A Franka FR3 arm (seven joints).
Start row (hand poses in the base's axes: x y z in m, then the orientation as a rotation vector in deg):
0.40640, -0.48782, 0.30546, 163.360, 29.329, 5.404
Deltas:
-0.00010, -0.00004, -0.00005, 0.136, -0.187, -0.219
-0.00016, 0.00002, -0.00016, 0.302, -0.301, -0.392
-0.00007, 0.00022, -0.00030, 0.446, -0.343, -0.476
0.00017, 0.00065, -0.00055, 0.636, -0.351, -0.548
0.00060, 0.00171, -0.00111, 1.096, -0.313, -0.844
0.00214, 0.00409, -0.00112, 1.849, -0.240, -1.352
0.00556, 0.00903, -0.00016, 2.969, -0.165, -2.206
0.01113, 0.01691, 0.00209, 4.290, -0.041, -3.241
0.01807, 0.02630, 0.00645, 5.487, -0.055, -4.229
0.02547, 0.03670, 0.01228, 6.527, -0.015, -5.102
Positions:
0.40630, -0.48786, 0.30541, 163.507, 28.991, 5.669
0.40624, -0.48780, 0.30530, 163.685, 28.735, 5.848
0.40633, -0.48760, 0.30516, 163.836, 28.620, 5.933
0.40657, -0.48717, 0.30491, 164.036, 28.532, 5.986
0.40700, -0.48611, 0.30435, 164.556, 28.156, 6.010
0.40854, -0.48373, 0.30434, 165.414, 27.503, 6.031
0.41196, -0.47879, 0.30530, 166.700, 26.371, 6.091
0.41753, -0.47091, 0.30755, 168.219, 24.981, 6.105
0.42447, -0.46152, 0.31191, 169.569, 23.602, 6.293
0.43187, -0.45112, 0.31774, 170.747, 22.377, 6.377

